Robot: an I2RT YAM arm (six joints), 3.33 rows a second.
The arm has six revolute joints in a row. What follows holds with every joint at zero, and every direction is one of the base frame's. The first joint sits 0.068 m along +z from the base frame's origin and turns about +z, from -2.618 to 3.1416 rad. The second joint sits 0.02 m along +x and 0.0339 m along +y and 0.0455 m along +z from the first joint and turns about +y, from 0 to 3.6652 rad. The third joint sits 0.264 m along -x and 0.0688 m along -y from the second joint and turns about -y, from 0 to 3.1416 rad. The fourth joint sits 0.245 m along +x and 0.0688 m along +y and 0.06 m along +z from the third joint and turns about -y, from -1.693 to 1.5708 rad. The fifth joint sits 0.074 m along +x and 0.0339 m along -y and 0.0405 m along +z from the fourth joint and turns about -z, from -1.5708 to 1.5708 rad. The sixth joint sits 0.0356 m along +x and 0.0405 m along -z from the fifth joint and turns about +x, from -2.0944 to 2.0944 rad. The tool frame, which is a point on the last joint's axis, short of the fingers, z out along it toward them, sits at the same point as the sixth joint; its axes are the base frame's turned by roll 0, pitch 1.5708 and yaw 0 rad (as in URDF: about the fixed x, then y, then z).
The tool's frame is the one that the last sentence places.
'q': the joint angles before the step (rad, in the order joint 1, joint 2, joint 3, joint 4, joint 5, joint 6). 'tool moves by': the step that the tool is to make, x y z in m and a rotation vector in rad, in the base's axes. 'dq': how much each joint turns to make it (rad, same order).
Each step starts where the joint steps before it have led.
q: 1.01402 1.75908 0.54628 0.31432 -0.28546 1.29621
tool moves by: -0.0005 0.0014 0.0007 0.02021 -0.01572 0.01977
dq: 0.00314 0.00130 -0.00395 0.02635 -0.00840 -0.01524
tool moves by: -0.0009 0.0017 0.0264 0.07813 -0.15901 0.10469
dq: 0.00620 -0.10413 -0.00699 0.01167 0.00240 -0.14252
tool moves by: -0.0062 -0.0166 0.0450 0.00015 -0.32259 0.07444
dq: 0.00413 -0.24294 -0.02660 -0.10698 0.12796 -0.26073
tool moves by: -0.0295 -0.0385 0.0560 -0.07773 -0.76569 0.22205
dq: 0.06000 -0.41507 -0.10318 -0.03080 0.21363 -0.69065
